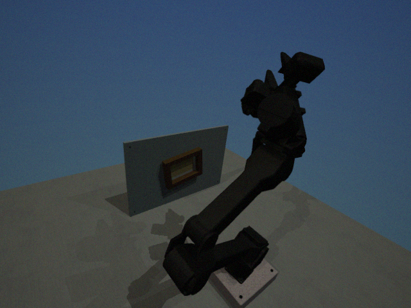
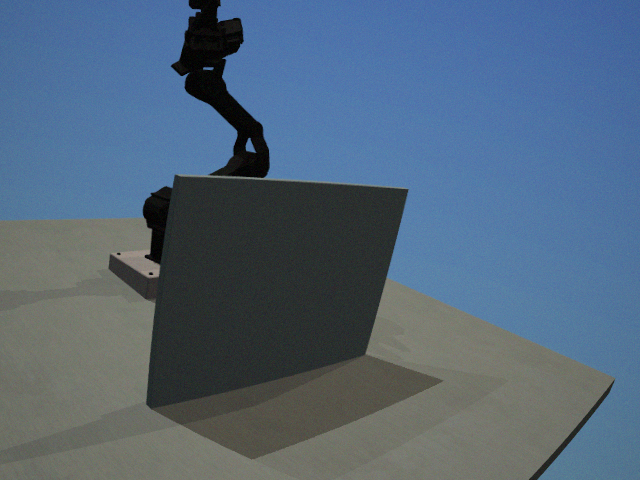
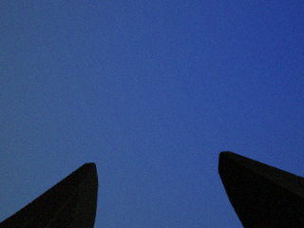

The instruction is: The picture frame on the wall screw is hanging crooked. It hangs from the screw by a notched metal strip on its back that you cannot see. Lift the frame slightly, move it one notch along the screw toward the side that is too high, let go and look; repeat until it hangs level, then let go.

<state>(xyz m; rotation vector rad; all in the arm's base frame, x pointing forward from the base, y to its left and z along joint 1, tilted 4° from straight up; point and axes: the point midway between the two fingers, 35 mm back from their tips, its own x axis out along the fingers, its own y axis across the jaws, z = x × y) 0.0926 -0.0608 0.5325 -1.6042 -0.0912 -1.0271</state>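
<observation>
The picture frame lies 32 cm ahead of my gripper tip, 2 cm to the right of it and 43 cm below it. The rest, counted from my gripper tip: grey wall panel 33 cm ahead, 3 cm to the right, 44 cm below.
</observation>
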